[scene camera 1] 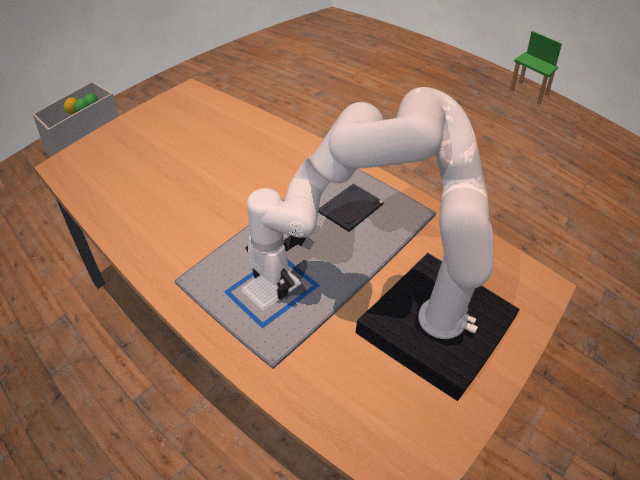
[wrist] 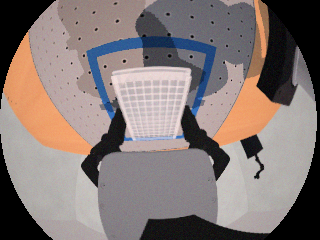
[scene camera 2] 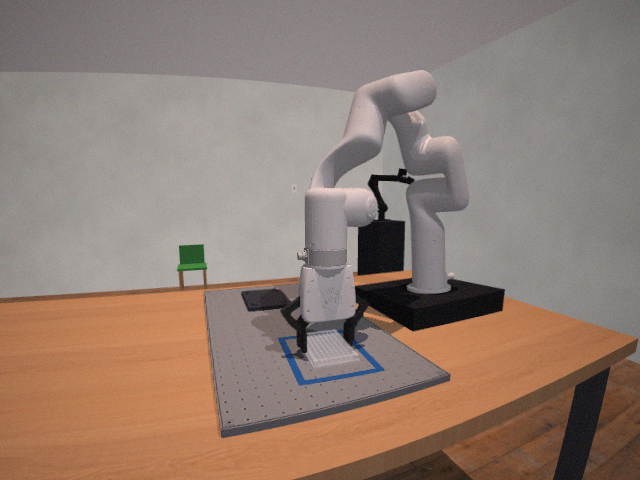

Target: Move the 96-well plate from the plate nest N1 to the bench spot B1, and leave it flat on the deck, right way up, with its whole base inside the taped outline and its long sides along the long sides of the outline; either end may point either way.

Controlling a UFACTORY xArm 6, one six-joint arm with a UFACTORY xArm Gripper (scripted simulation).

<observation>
In view: my gripper (scene camera 2: 326,346), a white 96-well plate (scene camera 2: 325,349) and a black plate nest (scene camera 1: 356,204).
The white 96-well plate is seen too in scene camera 1 (scene camera 1: 263,300) and in the wrist view (wrist: 170,90). My gripper also shows in scene camera 1 (scene camera 1: 271,285) and in the wrist view (wrist: 153,113).
</observation>
